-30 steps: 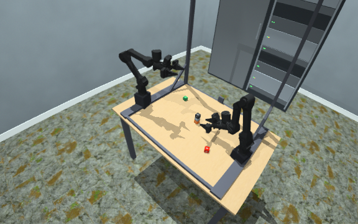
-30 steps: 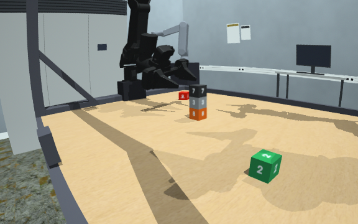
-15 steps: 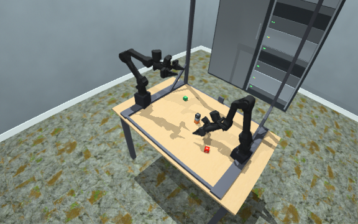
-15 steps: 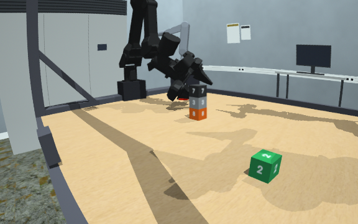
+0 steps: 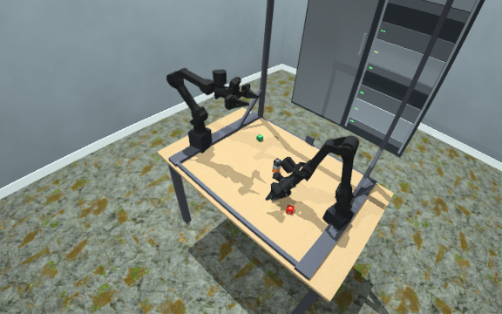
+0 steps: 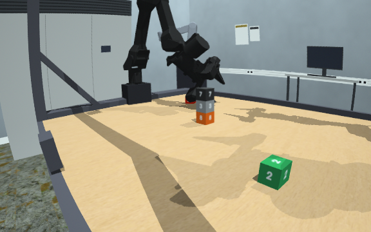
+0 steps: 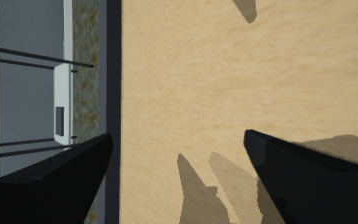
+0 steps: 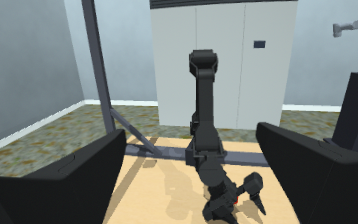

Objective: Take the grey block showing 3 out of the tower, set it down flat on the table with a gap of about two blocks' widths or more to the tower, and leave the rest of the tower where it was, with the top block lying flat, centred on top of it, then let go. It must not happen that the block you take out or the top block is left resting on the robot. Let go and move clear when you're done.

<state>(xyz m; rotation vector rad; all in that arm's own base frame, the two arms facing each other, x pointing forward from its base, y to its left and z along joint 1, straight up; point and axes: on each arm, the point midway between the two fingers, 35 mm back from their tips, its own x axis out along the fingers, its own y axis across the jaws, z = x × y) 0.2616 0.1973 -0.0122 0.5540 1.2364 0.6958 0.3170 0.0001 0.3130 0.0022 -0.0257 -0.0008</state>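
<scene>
Right now my right hand is 390 mm above the grey block showing 3, 170 mm to the right of it and 80 mm past it.
</scene>
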